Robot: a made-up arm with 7 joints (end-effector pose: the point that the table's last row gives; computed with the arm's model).
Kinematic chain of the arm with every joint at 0, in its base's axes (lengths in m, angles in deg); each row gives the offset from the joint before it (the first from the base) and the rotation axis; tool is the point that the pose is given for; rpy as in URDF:
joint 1: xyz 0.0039 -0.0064 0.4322 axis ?
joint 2: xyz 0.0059 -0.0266 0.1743 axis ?
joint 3: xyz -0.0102 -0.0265 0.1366 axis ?
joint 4: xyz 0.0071 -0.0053 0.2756 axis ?
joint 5: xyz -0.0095 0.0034 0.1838 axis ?
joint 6: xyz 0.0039 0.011 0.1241 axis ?
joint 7: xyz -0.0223 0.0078 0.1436 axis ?
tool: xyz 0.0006 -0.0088 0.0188 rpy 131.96 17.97 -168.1
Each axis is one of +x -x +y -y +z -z.
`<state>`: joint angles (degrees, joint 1 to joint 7).
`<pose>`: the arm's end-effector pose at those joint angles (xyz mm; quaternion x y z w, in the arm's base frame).
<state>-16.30 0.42 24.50 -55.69 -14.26 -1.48 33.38</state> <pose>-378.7 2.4 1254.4 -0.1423 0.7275 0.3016 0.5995</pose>
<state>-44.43 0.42 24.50 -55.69 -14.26 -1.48 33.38</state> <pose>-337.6 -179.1 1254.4 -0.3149 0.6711 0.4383 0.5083</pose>
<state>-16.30 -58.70 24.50 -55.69 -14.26 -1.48 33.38</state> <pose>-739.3 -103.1 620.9 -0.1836 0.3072 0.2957 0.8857</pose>
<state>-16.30 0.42 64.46 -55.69 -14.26 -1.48 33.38</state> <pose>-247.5 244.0 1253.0 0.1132 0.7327 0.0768 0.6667</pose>
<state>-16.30 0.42 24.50 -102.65 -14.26 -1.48 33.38</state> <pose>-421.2 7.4 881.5 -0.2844 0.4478 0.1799 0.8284</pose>
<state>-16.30 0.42 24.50 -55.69 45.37 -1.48 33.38</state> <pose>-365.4 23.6 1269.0 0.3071 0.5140 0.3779 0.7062</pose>
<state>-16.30 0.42 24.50 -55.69 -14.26 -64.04 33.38</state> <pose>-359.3 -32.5 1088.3 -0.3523 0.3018 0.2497 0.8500</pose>
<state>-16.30 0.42 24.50 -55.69 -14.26 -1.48 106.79</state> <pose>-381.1 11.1 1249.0 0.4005 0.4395 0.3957 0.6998</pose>
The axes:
joint 1: -z
joint 2: +y
joint 3: -z
joint 4: +y
joint 5: -z
joint 6: +y
joint 7: -z

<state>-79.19 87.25 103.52 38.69 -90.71 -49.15 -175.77</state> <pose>381.2 675.1 837.4 0.6918 0.4625 -0.1960 0.5188</pose>
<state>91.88 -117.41 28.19 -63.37 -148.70 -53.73 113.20</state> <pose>16.1 444.9 23.2 -0.2798 0.5673 -0.6205 0.4636</pose>
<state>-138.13 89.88 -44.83 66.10 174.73 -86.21 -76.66</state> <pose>-423.1 123.5 368.2 -0.3714 -0.3557 -0.8187 0.2555</pose>
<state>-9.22 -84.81 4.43 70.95 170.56 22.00 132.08</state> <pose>-528.9 -213.2 1082.5 -0.7147 0.6283 0.2784 0.1304</pose>
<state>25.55 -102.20 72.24 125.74 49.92 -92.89 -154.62</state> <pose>-436.8 -112.2 740.8 0.7544 -0.6545 -0.0230 0.0450</pose>
